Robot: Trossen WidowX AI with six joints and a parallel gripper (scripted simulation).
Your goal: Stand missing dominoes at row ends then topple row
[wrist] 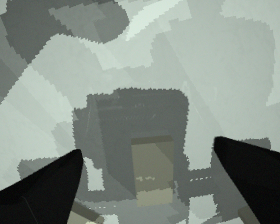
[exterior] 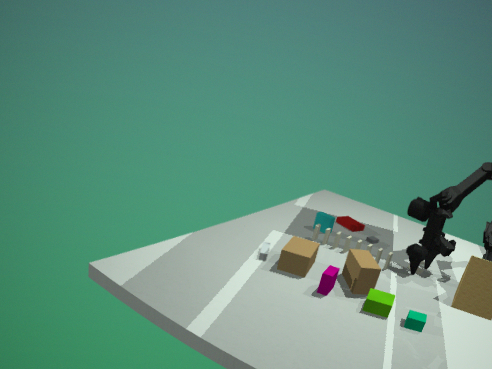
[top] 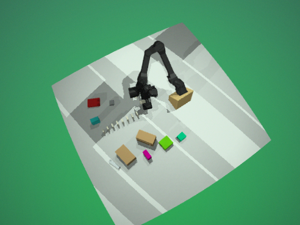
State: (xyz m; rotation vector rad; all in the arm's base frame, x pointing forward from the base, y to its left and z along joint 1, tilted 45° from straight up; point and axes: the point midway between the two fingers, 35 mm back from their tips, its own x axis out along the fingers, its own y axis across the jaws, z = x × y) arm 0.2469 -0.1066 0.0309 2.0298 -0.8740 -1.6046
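Right now my gripper tip is 1 cm short of the green block, 34 cm to the right of it and 2 cm below it. Also, from my gripper tip: grey cube 23 cm ahead, 10 cm to the right; red block 36 cm ahead, 16 cm to the right, 1 cm above; mint block 11 cm behind, 35 cm to the left, 1 cm above.
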